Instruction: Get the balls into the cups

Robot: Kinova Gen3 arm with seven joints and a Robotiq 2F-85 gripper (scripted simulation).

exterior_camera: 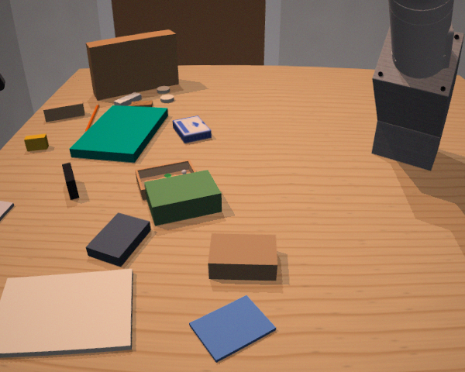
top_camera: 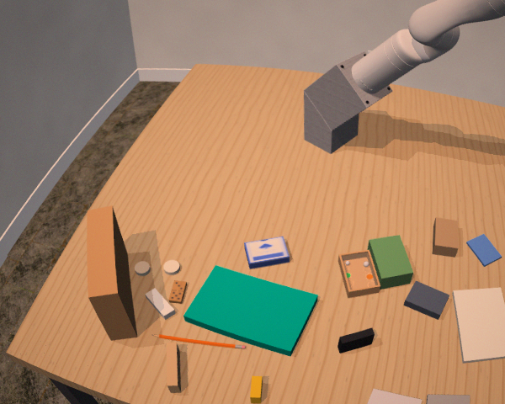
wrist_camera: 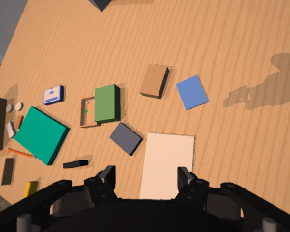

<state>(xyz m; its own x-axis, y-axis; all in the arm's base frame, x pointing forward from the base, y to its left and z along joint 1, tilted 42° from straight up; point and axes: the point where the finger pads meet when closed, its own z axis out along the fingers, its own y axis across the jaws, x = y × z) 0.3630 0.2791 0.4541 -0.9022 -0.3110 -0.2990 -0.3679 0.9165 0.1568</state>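
The wooden puzzle lies 370 mm to the right of my hand, 310 mm below it and 20 mm ahead of it. The rest, counted from my hand: cream board (310 mm below, 50 mm to the right, 40 mm ahead); blue card (310 mm below, 180 mm behind, 90 mm to the right); dark grey block (310 mm below, 200 mm to the right, 30 mm ahead).
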